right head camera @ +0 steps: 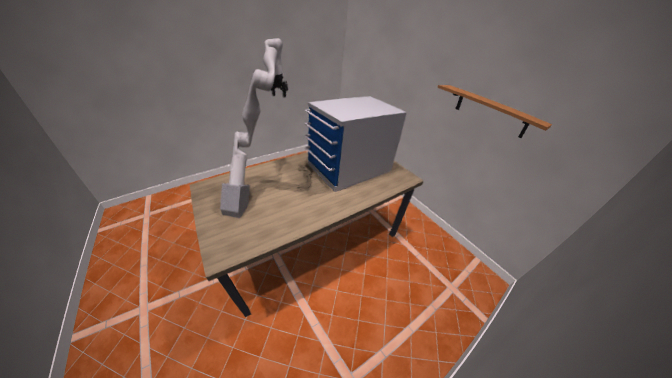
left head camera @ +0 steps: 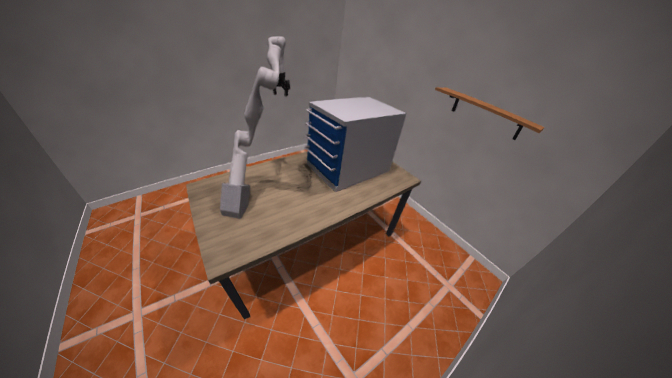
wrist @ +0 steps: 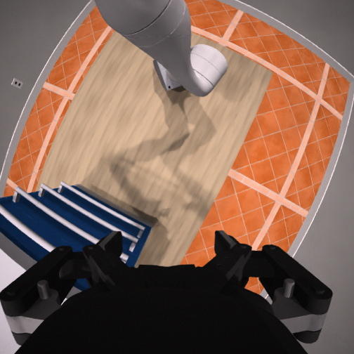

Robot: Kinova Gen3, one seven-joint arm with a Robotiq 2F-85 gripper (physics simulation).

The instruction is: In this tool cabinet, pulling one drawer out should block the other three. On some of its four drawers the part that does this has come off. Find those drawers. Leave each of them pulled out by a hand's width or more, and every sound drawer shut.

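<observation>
The grey tool cabinet [left head camera: 372, 147] [right head camera: 372, 147] stands on the table, its blue front facing the arm's base. Its four blue drawers, one above another with long white bar handles, look shut and flush. The top drawer [left head camera: 327, 128] is under the pale cabinet top. In the wrist view the blue drawer fronts [wrist: 60, 229] show at the lower left, seen steeply from above and partly hidden by the gripper. My gripper [left head camera: 280, 94] [right head camera: 279, 95] [wrist: 168, 241] is open and empty. It hangs in the air in front of the cabinet, above top height, touching nothing. The blocking parts do not show.
The wooden table [left head camera: 260, 235] [right head camera: 260, 232] [wrist: 125, 100] carries the arm's grey base [left head camera: 235, 200] [right head camera: 235, 200] at its other end. An orange-brown wall shelf [left head camera: 490, 107] [right head camera: 495, 106] on black brackets is beyond the cabinet. The arm's shadow falls between base and cabinet.
</observation>
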